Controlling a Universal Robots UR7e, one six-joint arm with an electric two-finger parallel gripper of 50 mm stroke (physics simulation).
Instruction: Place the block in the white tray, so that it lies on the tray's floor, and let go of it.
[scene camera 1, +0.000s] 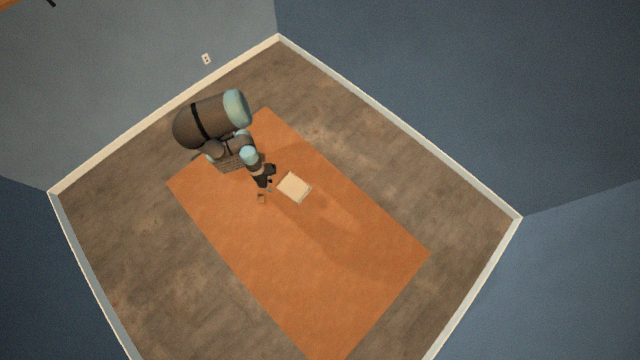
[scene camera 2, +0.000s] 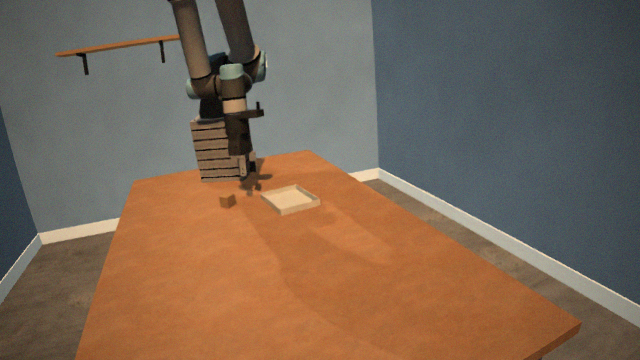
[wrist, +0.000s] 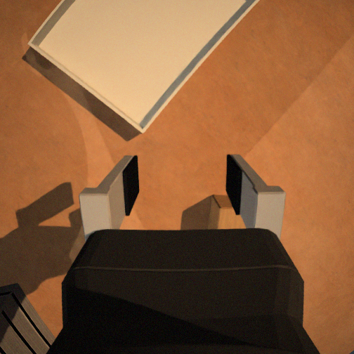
I see my gripper (scene camera 2: 249, 173), a white tray (scene camera 2: 290, 199) and a wooden block (wrist: 221, 214).
The white tray is seen too in the wrist view (wrist: 135, 64). My gripper is seen too in the wrist view (wrist: 182, 173).
